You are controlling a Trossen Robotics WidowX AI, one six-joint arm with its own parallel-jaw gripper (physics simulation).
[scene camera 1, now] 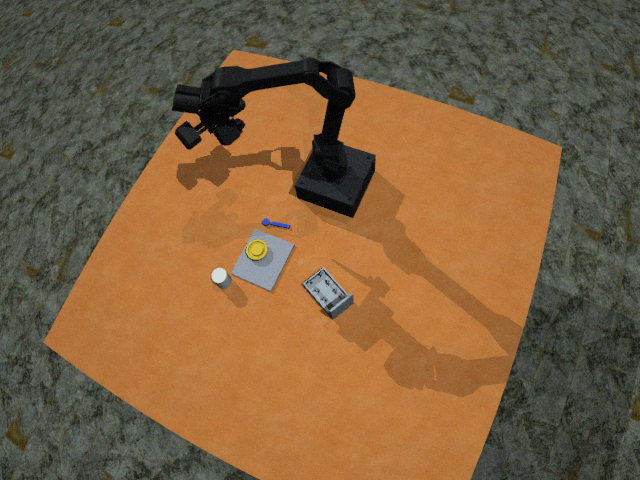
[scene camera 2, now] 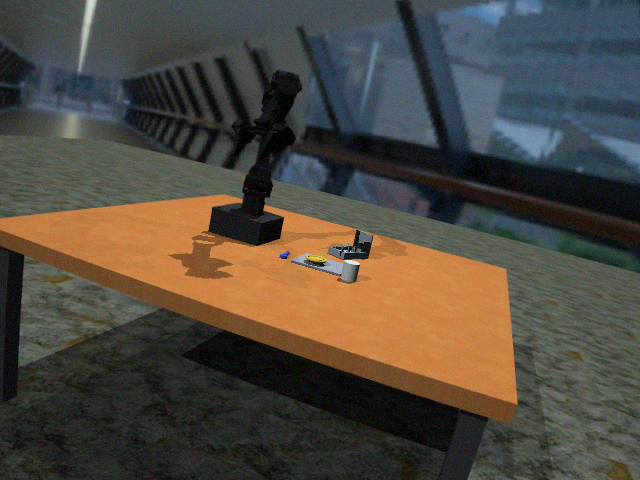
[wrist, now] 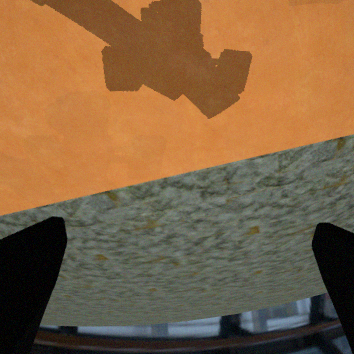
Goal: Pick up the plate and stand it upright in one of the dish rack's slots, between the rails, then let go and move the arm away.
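Note:
A small yellow plate [scene camera 1: 256, 250] [scene camera 2: 315, 259] lies flat on a grey square board [scene camera 1: 268, 276] [scene camera 2: 333, 267]. The dish rack [scene camera 1: 332, 312] [scene camera 2: 363, 239], grey with small dark posts and one tall end wall, stands on the table a little apart from the board. My gripper [scene camera 1: 208, 135] [wrist: 194, 235] is open and empty, high above the table on the far side of the blue utensil from the rack, well away from the plate. In the second scene view the fingers are too dark to make out clearly. The plate and the rack do not show in the wrist view.
A white cylinder [scene camera 1: 220, 277] [scene camera 2: 349, 271] stands beside the board. A blue spoon-like utensil [scene camera 1: 276, 224] [scene camera 2: 284, 254] lies between the board and the arm's black base [scene camera 1: 334, 180] [scene camera 2: 245, 224]. The orange table's edge crosses the wrist view, with stone floor beyond.

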